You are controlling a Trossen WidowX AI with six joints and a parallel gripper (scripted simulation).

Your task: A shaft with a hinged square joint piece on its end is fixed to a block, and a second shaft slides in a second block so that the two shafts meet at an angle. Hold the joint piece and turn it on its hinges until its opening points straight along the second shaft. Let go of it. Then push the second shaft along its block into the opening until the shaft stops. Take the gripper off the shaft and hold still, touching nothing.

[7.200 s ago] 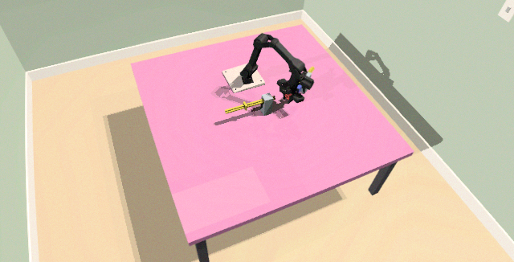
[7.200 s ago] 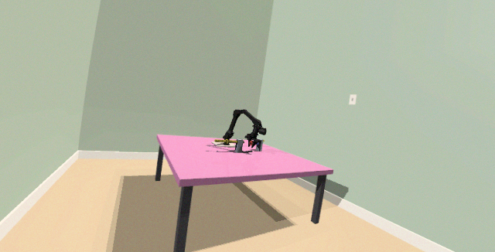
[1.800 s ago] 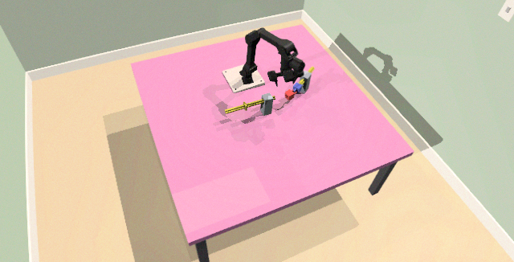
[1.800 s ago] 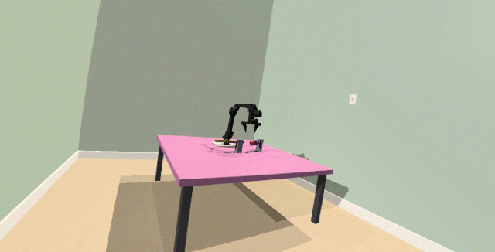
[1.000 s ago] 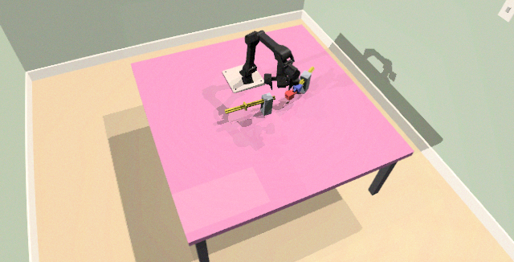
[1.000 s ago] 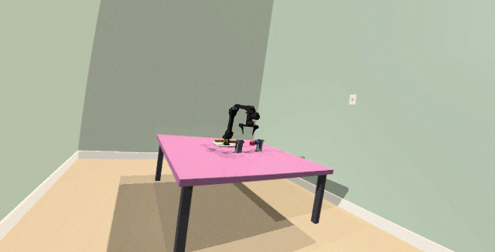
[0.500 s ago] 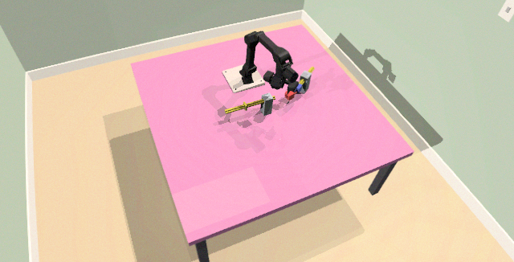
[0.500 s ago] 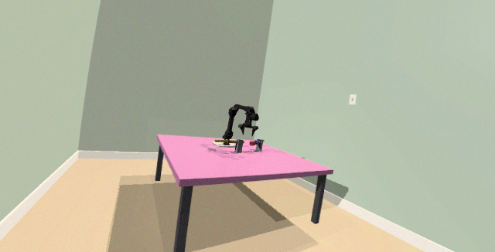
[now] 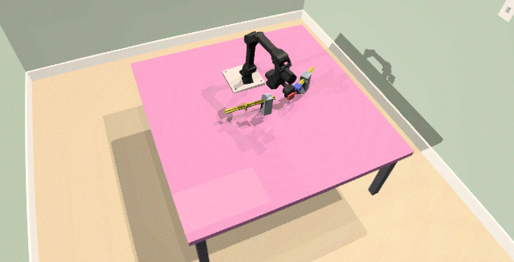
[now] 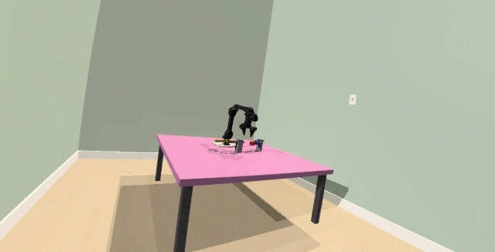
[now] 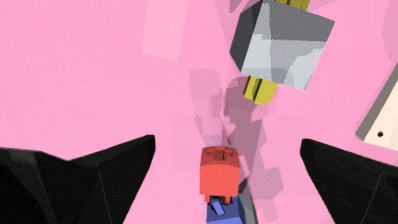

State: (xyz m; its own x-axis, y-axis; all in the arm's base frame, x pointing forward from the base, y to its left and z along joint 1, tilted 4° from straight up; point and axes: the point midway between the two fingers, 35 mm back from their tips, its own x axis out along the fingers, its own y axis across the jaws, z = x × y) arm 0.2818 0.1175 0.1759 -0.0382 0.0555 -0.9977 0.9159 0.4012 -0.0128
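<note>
Right now the red square joint piece is 3 cm behind my gripper tip, 8 cm to the left of it and 7 cm below it.
</note>
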